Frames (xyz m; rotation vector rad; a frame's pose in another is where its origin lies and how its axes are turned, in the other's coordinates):
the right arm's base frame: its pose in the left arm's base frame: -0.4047 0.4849 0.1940 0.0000 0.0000 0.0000
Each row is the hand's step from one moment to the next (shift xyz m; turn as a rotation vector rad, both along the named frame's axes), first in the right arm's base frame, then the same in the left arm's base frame.
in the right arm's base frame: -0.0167 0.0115 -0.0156 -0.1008 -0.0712 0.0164
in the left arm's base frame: -0.0167 0.0115 -0.0156 -0.1008 -0.0712 0.0164
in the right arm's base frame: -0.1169 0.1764 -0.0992 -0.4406 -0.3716 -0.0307
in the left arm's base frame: -0.1169 0.1764 -0.0992 -0.4406 -0.3716 -0.0307
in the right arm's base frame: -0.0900 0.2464 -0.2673 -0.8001 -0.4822 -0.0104
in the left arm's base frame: -0.0900 0.2464 -0.2673 -0.8001 -0.4822 -0.0104
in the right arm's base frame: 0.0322 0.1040 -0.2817 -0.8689 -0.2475 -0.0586
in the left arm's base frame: 0.0322 0.1040 -0.2817 -0.8689 -0.2475 -0.0586
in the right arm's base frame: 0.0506 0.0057 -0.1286 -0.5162 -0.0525 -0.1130
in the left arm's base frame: 0.0506 0.0057 -0.1286 -0.5162 -0.0525 -0.1130
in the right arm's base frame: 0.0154 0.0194 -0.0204 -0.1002 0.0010 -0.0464
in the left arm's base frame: 0.0154 0.0194 -0.0204 -0.1002 0.0010 -0.0464
